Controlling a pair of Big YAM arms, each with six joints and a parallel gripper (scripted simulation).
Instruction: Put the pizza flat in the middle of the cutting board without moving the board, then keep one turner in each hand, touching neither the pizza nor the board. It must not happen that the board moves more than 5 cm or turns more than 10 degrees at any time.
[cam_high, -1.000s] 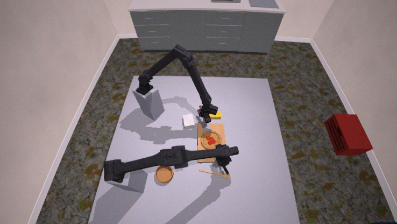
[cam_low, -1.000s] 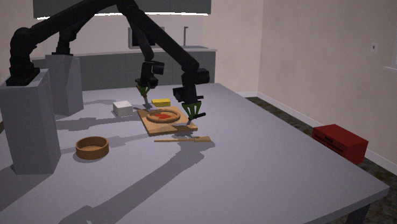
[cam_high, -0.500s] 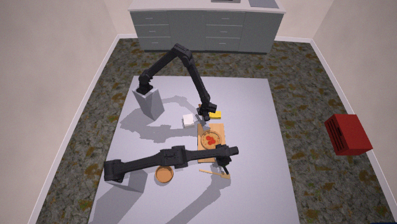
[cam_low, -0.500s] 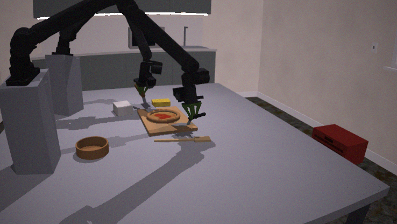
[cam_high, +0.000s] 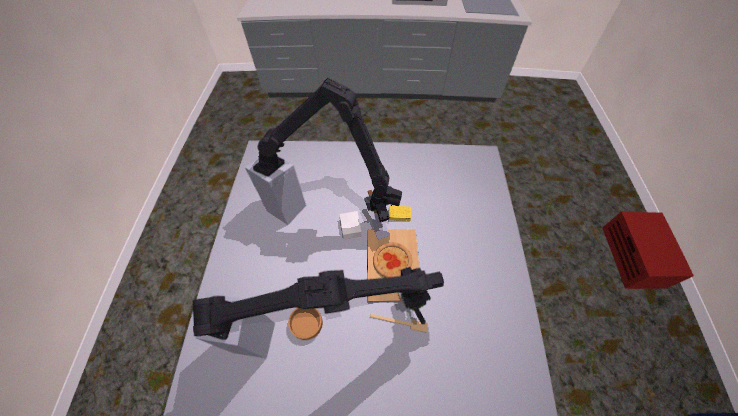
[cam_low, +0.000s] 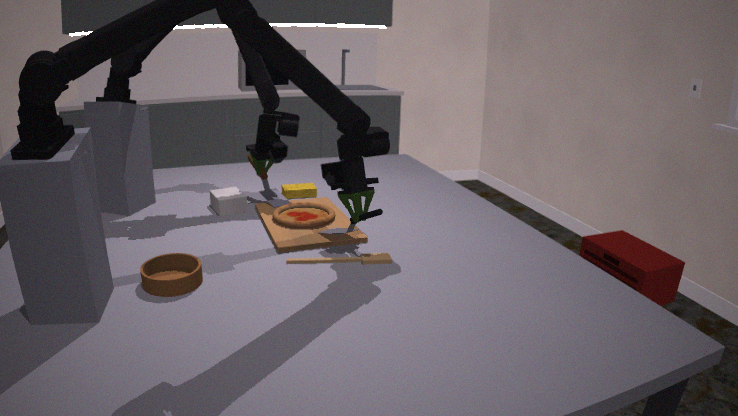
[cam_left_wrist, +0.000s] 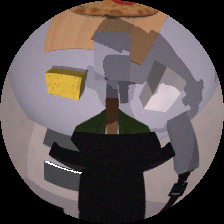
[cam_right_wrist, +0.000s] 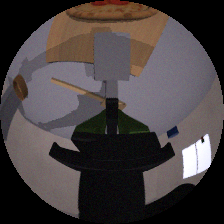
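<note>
My right hand is 30 mm past the wooden spatula, 50 mm to the left of it and 90 mm above it. From my right hand the other things lie so: black-handled turner (10 mm to the left, 10 mm below); then pizza (100 mm behind, 240 mm to the left, 70 mm below); then wooden cutting board (100 mm behind, 230 mm to the left, 80 mm below).
</note>
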